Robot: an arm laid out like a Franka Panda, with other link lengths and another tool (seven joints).
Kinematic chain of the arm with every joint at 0, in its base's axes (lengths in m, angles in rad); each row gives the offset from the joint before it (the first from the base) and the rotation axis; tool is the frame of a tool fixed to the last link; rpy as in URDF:
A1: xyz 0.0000 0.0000 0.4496 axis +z
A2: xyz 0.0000 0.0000 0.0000 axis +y
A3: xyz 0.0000 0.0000 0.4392 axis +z
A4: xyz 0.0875 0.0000 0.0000 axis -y
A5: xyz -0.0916 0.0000 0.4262 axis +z
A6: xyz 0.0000 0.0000 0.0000 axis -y
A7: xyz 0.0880 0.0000 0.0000 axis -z
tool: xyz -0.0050 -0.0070 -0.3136 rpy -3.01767 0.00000 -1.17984
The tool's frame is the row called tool.
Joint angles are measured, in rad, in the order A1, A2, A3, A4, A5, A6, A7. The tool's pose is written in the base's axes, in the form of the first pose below.
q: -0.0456 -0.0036 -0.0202 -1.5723 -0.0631 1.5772 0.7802
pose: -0.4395, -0.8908, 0.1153, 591.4; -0.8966, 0.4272, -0.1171, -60.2; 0.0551, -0.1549, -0.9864, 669.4; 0, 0, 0, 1
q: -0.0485 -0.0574 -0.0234 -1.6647 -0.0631 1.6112 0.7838
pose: -0.4460, -0.8882, 0.1102, 569.2; -0.8933, 0.4341, -0.1163, -62.3; 0.0555, -0.1503, -0.9871, 656.5; 0, 0, 0, 1
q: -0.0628 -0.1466 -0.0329 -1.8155 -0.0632 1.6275 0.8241
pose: -0.4983, -0.8649, 0.0607, 517.6; -0.8642, 0.4898, -0.1155, -71.0; 0.0701, -0.1100, -0.9914, 630.2; 0, 0, 0, 1
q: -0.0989 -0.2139 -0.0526 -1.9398 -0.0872 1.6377 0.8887
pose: -0.5902, -0.8073, 0.0017, 469.5; -0.8000, 0.5846, -0.1351, -100.5; 0.1081, -0.0811, -0.9908, 603.4; 0, 0, 0, 1
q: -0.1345 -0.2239 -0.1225 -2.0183 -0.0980 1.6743 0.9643
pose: -0.7157, -0.6967, -0.0485, 442.3; -0.6874, 0.7150, -0.1273, -148.8; 0.1234, -0.0578, -0.9907, 571.0; 0, 0, 0, 1
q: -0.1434 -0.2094 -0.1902 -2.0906 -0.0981 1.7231 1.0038
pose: -0.7818, -0.6164, -0.0944, 422.9; -0.6084, 0.7871, -0.1014, -178.4; 0.1368, -0.0219, -0.9904, 530.7; 0, 0, 0, 1
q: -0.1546 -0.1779 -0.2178 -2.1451 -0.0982 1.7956 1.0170
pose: -0.8067, -0.5804, -0.1114, 420.6; -0.5730, 0.8143, -0.0931, -194.2; 0.1447, -0.0113, -0.9894, 493.0; 0, 0, 0, 1
